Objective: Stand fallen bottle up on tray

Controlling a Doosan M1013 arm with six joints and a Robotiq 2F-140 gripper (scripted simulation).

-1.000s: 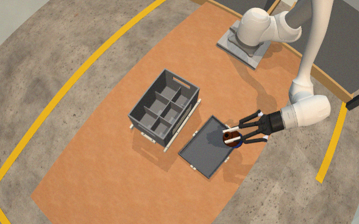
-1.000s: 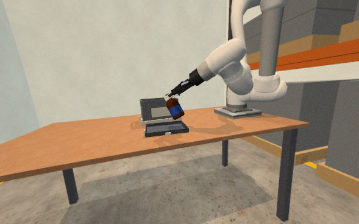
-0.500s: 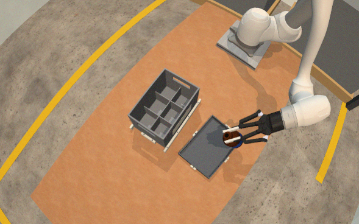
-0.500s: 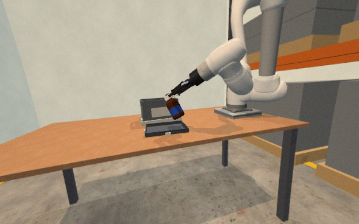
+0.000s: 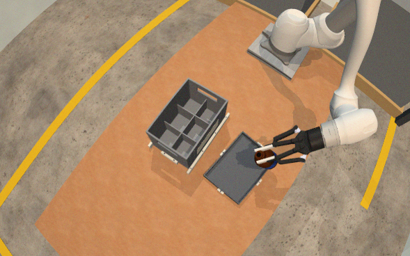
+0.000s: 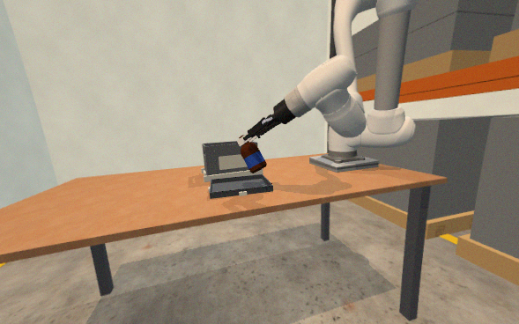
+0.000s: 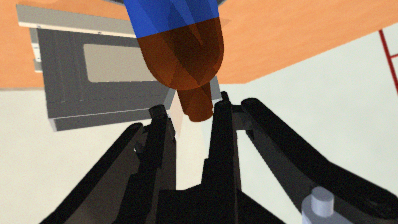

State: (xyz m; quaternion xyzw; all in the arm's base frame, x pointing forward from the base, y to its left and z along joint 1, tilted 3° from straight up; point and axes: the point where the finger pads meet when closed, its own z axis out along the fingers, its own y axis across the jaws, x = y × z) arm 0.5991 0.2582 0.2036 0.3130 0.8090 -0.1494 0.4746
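My hand is 60 mm above the bottle, 10 mm to the right of it and 10 mm past it. The rest, counted from my hand: grey crate 310 mm to the right, 130 mm below, 60 mm ahead; then grey tray 200 mm below, 40 mm to the right, 40 mm ahead.
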